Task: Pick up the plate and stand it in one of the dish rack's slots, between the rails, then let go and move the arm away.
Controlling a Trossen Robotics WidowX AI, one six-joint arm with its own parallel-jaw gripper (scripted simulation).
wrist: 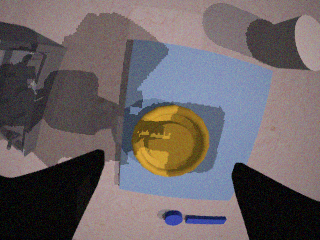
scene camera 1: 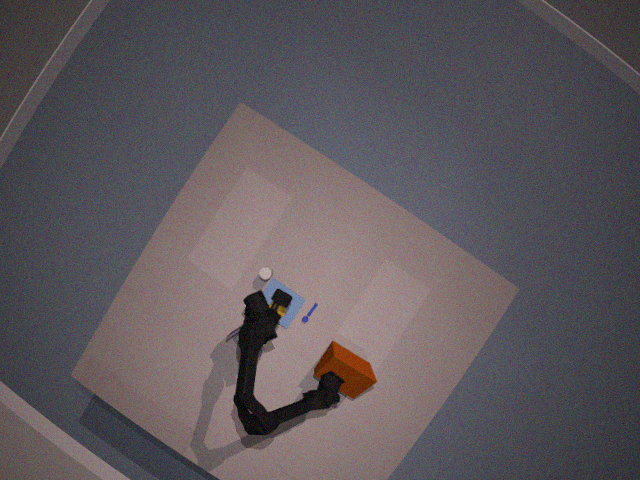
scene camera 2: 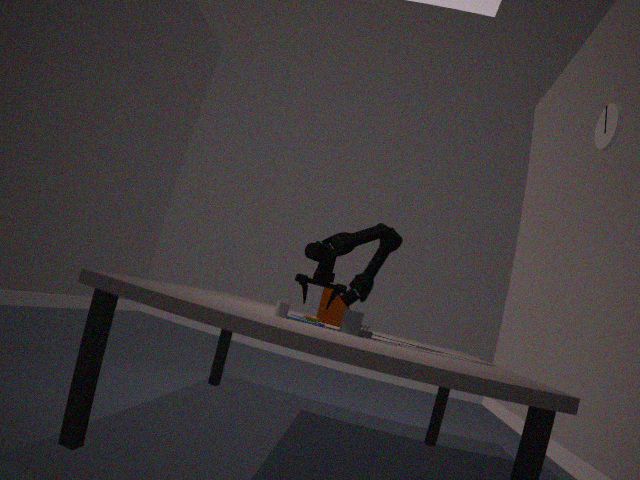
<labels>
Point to a yellow plate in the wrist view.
At 170, 141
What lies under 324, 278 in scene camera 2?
My gripper.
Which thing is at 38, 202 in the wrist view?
My gripper.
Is my gripper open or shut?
Open.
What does my gripper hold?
Nothing.
</labels>
